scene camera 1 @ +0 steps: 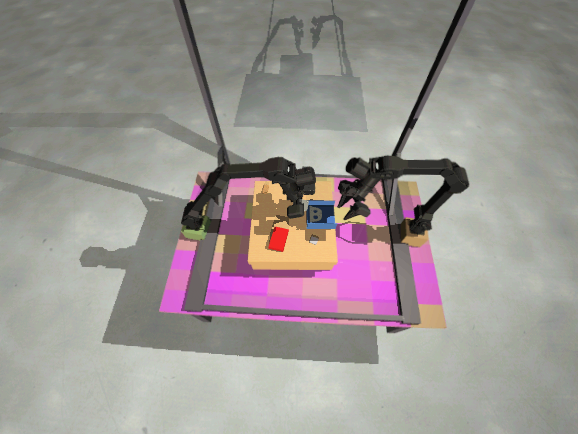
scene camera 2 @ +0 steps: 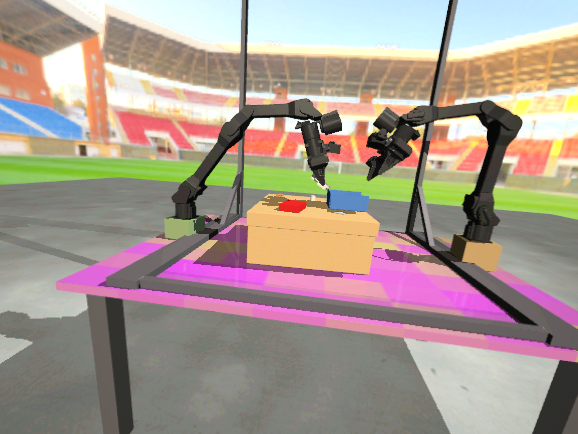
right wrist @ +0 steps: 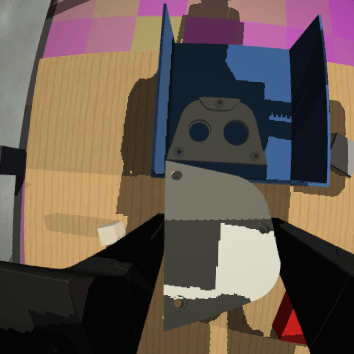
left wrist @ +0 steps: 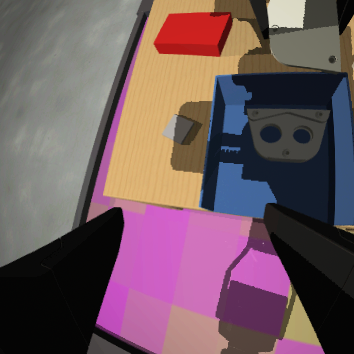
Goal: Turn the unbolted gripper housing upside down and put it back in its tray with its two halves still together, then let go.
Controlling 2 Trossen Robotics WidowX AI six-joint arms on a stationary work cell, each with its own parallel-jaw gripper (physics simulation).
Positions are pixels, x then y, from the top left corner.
Scene:
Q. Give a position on a red block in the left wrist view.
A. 179, 34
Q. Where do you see a blue tray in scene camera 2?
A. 336, 199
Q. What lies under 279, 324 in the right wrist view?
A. A red block.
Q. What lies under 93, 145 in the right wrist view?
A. A wooden block.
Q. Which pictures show the left gripper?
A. Scene camera 1, scene camera 2 and the left wrist view only.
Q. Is the left gripper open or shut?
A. Open.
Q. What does the left gripper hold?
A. Nothing.

